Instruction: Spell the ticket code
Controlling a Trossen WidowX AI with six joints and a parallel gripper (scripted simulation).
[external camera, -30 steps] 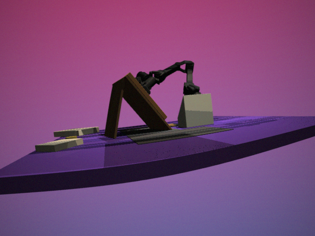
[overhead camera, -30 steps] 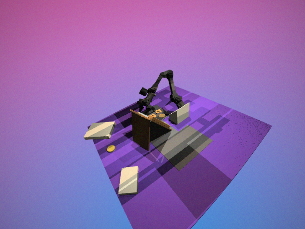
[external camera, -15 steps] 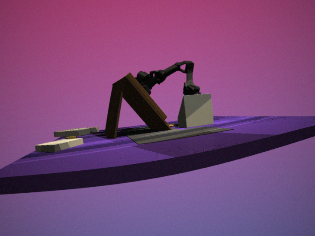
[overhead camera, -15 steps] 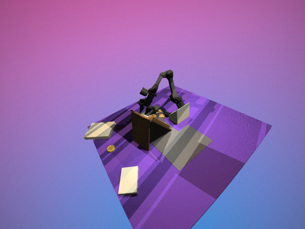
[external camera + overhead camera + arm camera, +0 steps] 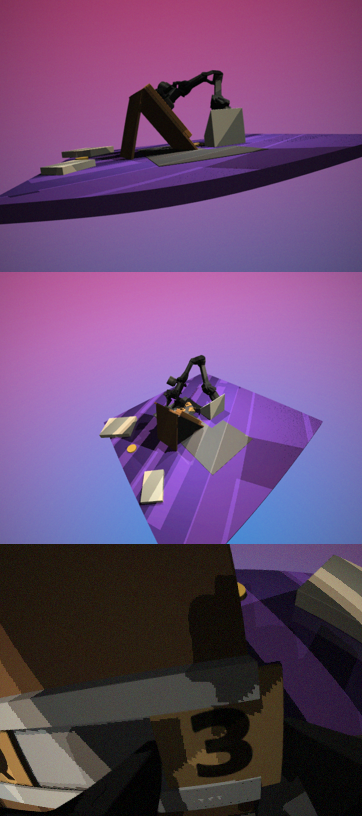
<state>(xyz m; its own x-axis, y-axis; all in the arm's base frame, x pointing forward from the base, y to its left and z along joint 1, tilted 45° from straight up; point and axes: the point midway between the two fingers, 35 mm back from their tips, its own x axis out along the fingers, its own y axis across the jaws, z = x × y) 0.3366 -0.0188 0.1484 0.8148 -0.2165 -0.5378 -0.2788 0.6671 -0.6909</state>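
Now: gripper tip 8 cm past the white ticket, 9 cm to the right of it and 8 cm above it. Round my gripper tip: letter tile right at my gripper tip; grey mat 17 cm behind, 12 cm to the left, 17 cm below; yellow disc 37 cm ahead, 2 cm to the left, 17 cm below.
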